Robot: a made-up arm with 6 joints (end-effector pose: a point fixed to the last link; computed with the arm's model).
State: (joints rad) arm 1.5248 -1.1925 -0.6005 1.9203 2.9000 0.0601
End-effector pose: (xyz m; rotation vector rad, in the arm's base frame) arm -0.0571 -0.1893 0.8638 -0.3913 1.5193 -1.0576
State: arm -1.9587 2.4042 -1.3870 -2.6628 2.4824 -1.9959
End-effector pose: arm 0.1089 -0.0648 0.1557 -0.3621 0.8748 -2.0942
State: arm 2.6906 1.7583 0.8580 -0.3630 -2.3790 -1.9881
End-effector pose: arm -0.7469 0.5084 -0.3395 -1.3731 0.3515 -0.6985
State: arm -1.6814 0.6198 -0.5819 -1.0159 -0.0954 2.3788
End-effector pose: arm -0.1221 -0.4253 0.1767 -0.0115 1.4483 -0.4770
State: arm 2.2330 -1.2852 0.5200 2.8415 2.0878 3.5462
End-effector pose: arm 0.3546 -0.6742 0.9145 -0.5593 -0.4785 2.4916
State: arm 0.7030 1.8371 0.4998 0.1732 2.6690 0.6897
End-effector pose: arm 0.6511 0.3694 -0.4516 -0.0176 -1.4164 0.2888
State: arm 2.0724 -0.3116 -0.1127 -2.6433 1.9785 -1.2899
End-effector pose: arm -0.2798 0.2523 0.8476 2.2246 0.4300 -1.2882
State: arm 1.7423 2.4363 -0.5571 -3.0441 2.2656 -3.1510
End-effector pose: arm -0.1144 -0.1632 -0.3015 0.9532 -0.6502 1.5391
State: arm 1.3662 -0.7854 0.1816 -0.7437 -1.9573 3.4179
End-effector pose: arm 0.0926 -0.0654 1.0481 0.9800 2.2287 -0.6757
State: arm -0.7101 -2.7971 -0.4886 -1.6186 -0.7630 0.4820
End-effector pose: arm -0.3475 0.3076 0.1493 -0.7018 -1.2855 0.8644
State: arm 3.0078 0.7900 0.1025 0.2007 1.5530 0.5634
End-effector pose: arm -0.8409 0.2528 0.3355 1.2078 -0.9559 2.5375
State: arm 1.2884 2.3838 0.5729 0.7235 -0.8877 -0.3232
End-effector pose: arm 0.2077 0.3361 -0.7604 -2.1823 1.6020 0.4462
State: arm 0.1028 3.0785 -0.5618 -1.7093 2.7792 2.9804
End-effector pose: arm -0.3687 -0.0184 0.0015 1.4456 0.1390 -0.5332
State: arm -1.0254 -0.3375 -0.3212 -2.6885 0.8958 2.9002
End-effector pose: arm 0.2844 -0.2240 0.7491 0.2533 0.8752 -1.2650
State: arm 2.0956 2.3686 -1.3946 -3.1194 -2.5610 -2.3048
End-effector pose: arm -0.1162 -0.0811 0.1091 -1.7240 -0.0660 2.1800
